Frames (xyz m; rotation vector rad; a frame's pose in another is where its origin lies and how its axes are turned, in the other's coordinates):
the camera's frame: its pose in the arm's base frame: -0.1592 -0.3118 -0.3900 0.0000 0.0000 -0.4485
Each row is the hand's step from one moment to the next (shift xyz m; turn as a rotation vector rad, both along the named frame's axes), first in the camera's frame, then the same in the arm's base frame.
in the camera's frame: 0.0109 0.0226 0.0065 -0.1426 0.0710 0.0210
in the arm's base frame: 0.0196 0.0156 0.0065 -0.0977 0.1258 0.0210
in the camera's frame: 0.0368 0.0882 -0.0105 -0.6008 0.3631 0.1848
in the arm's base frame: 0.0714 0.0635 -0.0105 -0.3839 0.5877 0.1848
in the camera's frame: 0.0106 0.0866 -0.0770 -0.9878 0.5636 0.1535
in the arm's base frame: 0.0471 0.0734 -0.0770 -0.6457 0.9362 0.1535
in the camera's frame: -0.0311 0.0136 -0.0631 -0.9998 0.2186 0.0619
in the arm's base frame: -0.0221 0.0257 -0.0631 -0.8061 0.6305 0.0619
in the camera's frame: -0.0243 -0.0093 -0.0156 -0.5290 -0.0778 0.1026
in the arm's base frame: -0.0259 0.0022 -0.0156 -0.5104 0.1593 0.1026
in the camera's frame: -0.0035 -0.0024 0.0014 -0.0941 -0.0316 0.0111
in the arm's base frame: -0.0042 -0.0006 0.0014 -0.0985 0.0123 0.0111
